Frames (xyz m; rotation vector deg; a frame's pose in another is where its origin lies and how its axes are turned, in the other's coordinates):
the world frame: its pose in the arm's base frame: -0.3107 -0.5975 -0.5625 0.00 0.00 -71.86
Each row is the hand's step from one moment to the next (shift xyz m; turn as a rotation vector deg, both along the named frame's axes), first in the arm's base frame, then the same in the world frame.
Working: the arm's base frame: its pose in the world frame: -0.4711 0.4813 0.5625 0.00 0.00 71.86

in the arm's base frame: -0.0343 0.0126 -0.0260 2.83 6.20 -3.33
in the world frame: -0.0227 -0.0287 -0.0260 -5.01 4.62 -3.33
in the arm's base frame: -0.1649 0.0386 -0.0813 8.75 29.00 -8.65
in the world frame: -0.0880 -0.1447 -0.0813 -24.83 17.34 -8.65
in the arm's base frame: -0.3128 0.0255 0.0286 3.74 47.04 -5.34
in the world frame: -0.1216 -0.2893 0.0286 -43.54 18.20 -5.34
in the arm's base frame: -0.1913 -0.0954 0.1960 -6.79 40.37 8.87
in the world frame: 0.0311 -0.2115 0.1960 -40.48 6.12 8.87
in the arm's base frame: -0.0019 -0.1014 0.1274 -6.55 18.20 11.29
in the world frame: 0.0958 -0.0334 0.1274 -19.33 -0.56 11.29
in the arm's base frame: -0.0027 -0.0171 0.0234 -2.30 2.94 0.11
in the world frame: 0.0154 -0.0079 0.0234 -3.51 -1.27 0.11
